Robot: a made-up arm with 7 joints. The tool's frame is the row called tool. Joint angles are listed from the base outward. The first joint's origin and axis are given. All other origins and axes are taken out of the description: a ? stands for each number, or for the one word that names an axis. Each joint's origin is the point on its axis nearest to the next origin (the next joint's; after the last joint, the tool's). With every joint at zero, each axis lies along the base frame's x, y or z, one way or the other. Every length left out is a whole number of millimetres.
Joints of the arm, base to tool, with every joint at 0 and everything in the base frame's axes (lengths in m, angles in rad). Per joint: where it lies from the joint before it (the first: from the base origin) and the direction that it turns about. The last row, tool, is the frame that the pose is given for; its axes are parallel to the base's.
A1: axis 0 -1 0 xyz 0 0.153 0
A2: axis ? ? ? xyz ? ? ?
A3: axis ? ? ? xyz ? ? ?
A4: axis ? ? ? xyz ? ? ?
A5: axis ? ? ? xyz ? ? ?
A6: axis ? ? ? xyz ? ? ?
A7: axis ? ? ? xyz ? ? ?
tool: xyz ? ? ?
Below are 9 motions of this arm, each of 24 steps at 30 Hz.
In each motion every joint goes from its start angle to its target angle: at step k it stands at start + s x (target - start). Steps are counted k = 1, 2, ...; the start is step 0. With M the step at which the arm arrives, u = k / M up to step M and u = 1 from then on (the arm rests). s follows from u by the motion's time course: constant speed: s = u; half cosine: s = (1 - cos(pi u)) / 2; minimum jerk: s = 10 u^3 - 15 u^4 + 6 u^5.
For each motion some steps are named. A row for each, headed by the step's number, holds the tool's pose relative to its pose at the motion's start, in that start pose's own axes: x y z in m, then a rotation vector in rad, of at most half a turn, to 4 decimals.
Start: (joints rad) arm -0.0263 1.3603 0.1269 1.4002 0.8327 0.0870 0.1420
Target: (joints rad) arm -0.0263 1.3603 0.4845 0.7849 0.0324 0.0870 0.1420
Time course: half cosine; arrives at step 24
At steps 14, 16, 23, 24:
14: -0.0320 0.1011 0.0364 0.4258 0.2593 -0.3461
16: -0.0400 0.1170 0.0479 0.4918 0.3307 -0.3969
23: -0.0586 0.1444 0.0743 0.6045 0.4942 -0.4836
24: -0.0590 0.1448 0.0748 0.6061 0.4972 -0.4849

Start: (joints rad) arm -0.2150 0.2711 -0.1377 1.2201 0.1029 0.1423 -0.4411
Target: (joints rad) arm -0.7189 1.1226 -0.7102 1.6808 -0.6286 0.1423 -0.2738
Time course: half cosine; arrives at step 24
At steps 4, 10, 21, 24:
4: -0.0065 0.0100 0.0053 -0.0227 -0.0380 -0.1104
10: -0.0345 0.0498 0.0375 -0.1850 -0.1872 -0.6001
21: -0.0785 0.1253 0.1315 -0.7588 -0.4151 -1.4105
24: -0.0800 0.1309 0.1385 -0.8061 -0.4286 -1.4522

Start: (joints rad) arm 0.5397 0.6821 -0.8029 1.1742 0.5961 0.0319 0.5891
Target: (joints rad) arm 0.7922 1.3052 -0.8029 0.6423 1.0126 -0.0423 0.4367
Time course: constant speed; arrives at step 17
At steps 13, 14, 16, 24:
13: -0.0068 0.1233 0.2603 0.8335 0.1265 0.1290
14: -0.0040 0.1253 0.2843 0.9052 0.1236 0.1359
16: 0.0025 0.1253 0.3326 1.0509 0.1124 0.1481
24: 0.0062 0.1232 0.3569 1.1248 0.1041 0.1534

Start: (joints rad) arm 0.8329 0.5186 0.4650 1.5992 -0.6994 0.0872 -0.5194
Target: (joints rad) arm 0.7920 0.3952 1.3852 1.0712 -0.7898 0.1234 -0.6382
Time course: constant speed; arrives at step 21
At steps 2, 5, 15, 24:
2: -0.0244 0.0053 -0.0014 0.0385 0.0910 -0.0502
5: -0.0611 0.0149 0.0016 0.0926 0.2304 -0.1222
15: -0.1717 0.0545 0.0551 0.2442 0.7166 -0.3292
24: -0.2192 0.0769 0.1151 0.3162 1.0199 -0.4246

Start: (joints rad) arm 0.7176 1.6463 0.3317 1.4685 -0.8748 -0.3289 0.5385
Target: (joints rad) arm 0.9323 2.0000 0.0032 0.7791 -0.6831 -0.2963 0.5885
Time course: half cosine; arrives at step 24
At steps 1, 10, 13, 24:
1: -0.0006 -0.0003 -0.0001 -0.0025 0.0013 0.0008
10: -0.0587 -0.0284 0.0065 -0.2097 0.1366 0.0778
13: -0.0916 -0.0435 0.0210 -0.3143 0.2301 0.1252
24: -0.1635 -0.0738 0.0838 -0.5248 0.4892 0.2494

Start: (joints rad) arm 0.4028 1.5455 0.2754 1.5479 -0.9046 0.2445 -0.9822
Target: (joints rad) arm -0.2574 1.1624 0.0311 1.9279 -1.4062 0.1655 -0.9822
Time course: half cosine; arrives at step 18
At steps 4, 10, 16, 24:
4: 0.0322 0.0025 0.0219 -0.0343 -0.0830 0.0789
10: 0.1380 0.0561 0.1111 -0.1366 -0.3568 0.4162
16: 0.1887 0.1382 0.1686 -0.1885 -0.4981 0.6982
24: 0.1912 0.1455 0.1721 -0.1918 -0.5058 0.7199

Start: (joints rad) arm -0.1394 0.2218 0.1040 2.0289 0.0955 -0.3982 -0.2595
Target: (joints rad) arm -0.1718 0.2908 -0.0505 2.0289 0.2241 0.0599 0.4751
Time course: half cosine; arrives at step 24
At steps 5, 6, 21, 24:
5: -0.0003 -0.0024 0.0015 -0.0874 0.0548 0.0078
6: -0.0005 -0.0034 0.0021 -0.1241 0.0776 0.0121
21: -0.0023 -0.0216 0.0166 -0.8293 0.4903 0.2123
24: -0.0024 -0.0224 0.0174 -0.8621 0.5084 0.2272

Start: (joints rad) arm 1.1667 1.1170 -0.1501 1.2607 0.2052 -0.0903 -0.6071
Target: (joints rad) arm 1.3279 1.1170 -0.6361 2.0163 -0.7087 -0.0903 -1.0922
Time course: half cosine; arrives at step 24
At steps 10, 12, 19, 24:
10: 0.0711 -0.0376 0.0274 0.0088 -0.4555 -0.0740
12: 0.0948 -0.0467 0.0421 0.0308 -0.6197 -0.0667
19: 0.1606 -0.0581 0.0985 0.1562 -1.1091 0.0651
24: 0.1756 -0.0567 0.1151 0.2029 -1.2278 0.1257

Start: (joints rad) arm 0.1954 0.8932 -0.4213 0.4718 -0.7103 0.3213 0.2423
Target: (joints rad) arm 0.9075 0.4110 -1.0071 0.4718 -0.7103 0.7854 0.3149
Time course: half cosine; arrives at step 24
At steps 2, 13, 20, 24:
2: 0.0054 0.0015 0.0009 0.0017 -0.0032 0.0018
13: 0.1657 0.0838 0.0704 0.1427 -0.1015 0.0464
20: 0.2439 0.1603 0.1602 0.3272 -0.1447 0.0838
24: 0.2546 0.1744 0.1798 0.3678 -0.1494 0.0934

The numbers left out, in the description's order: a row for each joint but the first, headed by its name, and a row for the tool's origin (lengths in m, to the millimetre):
A2: axis 1 0 0, xyz 0 0 0
A3: axis 0 0 1, xyz 0 0 -0.259
A4: axis 0 -1 0, xyz 0 0 0
A5: axis 0 0 1, xyz 0 0 -0.257
A6: axis 0 1 0, xyz 0 0 0
A7: axis -1 0 0, xyz 0 0 0
tool: xyz 0 0 0

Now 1 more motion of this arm.
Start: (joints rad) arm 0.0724 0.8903 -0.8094 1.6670 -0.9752 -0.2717 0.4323
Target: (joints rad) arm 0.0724 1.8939 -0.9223 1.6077 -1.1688 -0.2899 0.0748
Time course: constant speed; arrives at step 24
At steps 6, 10, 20, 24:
6: -0.0374 -0.0365 0.0528 -0.1528 0.1206 -0.1190
10: -0.0599 -0.0535 0.0947 -0.2581 0.1914 -0.2003
20: -0.1019 -0.0656 0.2159 -0.5358 0.3337 -0.4018
24: -0.1112 -0.0576 0.2676 -0.6530 0.3772 -0.4786

